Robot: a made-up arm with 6 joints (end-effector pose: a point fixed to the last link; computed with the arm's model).
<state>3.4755 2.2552 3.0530 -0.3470 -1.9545 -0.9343</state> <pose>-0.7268 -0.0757 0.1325 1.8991 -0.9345 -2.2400</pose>
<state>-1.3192 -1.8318 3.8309 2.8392 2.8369 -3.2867</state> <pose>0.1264 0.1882 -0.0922 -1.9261 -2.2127 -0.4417</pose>
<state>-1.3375 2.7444 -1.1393 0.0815 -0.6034 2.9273</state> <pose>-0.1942 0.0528 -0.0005 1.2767 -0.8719 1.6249</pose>
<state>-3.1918 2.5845 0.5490 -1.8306 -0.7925 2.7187</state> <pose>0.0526 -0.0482 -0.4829 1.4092 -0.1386 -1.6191</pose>
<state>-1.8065 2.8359 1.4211 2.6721 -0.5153 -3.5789</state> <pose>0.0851 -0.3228 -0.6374 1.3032 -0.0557 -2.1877</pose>
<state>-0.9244 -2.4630 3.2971 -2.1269 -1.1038 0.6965</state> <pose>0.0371 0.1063 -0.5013 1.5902 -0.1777 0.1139</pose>
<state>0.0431 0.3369 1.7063 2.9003 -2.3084 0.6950</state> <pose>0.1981 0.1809 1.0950 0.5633 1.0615 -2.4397</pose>
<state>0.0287 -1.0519 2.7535 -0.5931 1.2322 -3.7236</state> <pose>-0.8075 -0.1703 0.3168 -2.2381 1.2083 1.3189</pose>
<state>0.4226 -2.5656 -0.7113 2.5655 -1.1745 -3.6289</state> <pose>-0.4995 -0.0616 0.1360 -1.3670 2.4794 -0.9368</pose>
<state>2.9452 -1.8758 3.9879 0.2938 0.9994 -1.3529</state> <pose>0.1466 0.1439 -0.0426 -0.5957 -1.3876 -2.3556</pose>
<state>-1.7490 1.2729 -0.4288 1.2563 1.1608 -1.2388</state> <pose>-0.1617 -0.5885 -0.0325 1.4271 0.0741 -0.6672</pose>
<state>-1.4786 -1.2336 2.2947 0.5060 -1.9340 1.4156</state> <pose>-0.2291 0.7932 0.1668 -1.4683 -0.4693 -2.4205</pose>
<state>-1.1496 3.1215 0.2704 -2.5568 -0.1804 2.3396</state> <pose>-0.0239 0.4150 -0.3084 1.7142 2.2572 -0.5767</pose>
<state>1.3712 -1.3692 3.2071 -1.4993 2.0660 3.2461</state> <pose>-0.1325 -0.7191 -0.0341 2.7928 -0.1673 0.6747</pose>
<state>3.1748 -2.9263 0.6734 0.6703 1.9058 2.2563</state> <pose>0.4033 0.1524 -0.5495 -0.2010 1.7276 -1.4016</pose>
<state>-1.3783 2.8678 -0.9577 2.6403 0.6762 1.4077</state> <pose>0.1115 0.2407 -0.0938 0.3668 -1.1405 0.6870</pose>
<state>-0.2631 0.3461 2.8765 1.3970 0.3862 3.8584</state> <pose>-0.2425 0.0336 0.7848 -0.3354 -2.0026 1.1943</pose>
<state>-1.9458 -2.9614 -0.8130 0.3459 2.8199 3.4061</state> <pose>-0.0256 0.3903 0.0083 -1.1122 1.5348 0.6964</pose>
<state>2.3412 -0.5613 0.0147 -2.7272 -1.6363 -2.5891</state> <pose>-0.1791 -0.0485 0.8083 1.8517 -1.6316 0.7803</pose>
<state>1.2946 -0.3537 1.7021 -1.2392 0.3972 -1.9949</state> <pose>-0.0018 -0.2179 1.1249 -0.8728 -0.5019 -1.3287</pose>
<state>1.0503 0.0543 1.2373 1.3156 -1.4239 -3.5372</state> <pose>0.0465 -0.0089 1.1586 -3.1045 0.3574 -0.0675</pose>
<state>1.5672 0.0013 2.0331 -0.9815 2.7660 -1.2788</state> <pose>0.0984 -0.0398 1.1484 -0.8530 0.9651 0.8814</pose>
